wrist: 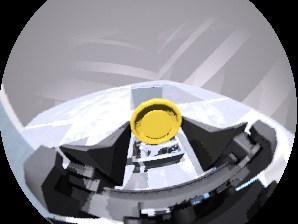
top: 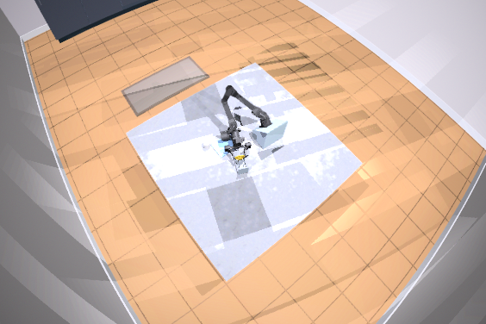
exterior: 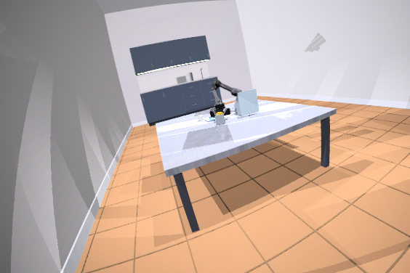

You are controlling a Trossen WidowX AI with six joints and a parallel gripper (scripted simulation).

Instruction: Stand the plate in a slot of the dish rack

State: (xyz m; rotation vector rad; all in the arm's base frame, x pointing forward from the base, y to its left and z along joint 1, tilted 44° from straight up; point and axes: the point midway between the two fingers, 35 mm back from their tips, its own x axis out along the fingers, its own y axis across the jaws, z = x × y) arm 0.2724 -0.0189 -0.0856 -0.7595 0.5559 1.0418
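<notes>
Now: gripper tip 10 mm to the left of the yellow plate. Round my gripper tip: white cup: 120 mm ahead, 230 mm to the right, 30 mm below; blue mat: 20 mm ahead, 170 mm to the right, 50 mm below; dish rack: 10 mm ahead, 20 mm to the left, 30 mm below.
</notes>
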